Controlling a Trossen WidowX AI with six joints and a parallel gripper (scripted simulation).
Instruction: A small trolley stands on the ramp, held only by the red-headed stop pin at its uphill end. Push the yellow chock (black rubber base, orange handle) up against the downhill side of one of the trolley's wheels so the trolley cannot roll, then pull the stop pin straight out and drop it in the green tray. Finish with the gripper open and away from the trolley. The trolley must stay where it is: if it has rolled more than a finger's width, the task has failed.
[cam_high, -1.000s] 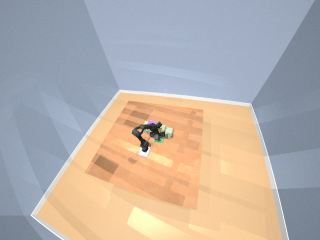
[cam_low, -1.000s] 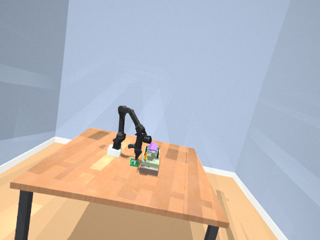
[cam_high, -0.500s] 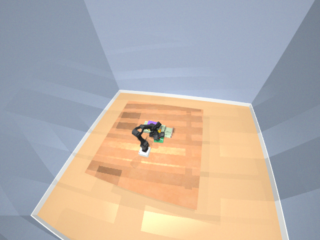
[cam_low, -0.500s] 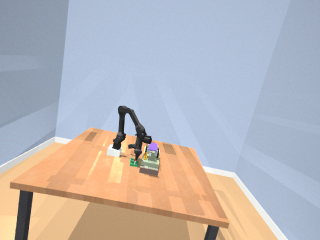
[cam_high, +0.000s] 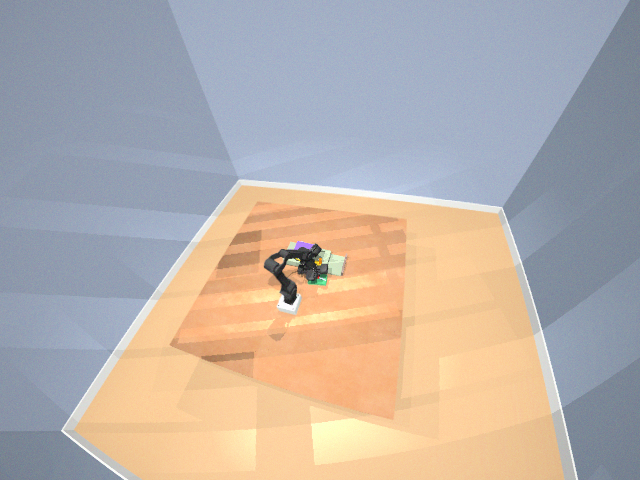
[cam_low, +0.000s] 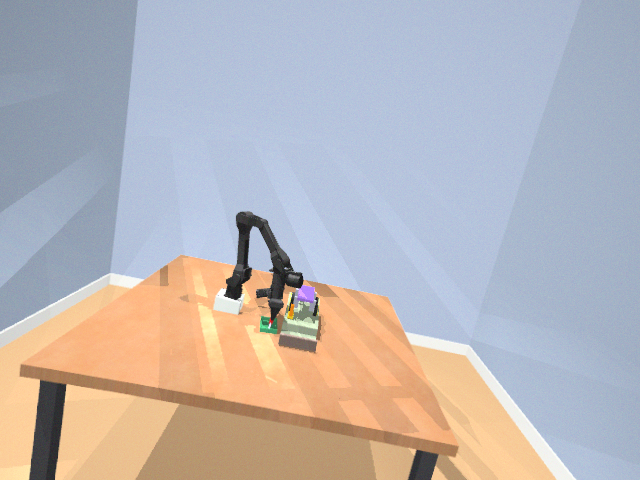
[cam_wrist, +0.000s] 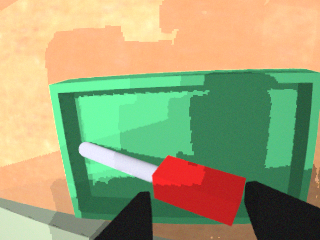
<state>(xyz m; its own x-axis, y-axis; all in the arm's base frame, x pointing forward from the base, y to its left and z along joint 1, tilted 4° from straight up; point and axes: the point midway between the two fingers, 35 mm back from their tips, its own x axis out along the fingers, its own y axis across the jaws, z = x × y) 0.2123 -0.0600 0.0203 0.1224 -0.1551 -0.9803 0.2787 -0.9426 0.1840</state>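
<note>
The red-headed stop pin lies 20 mm to the right of my gripper tip and 20 mm below it. From my gripper tip the other things lie so: ramp: 110 mm ahead, 120 mm to the left, 10 mm above; then yellow chock: 70 mm ahead, 20 mm to the left, 50 mm above; then green tray: 10 mm behind, 10 mm to the right, 40 mm below.
</note>
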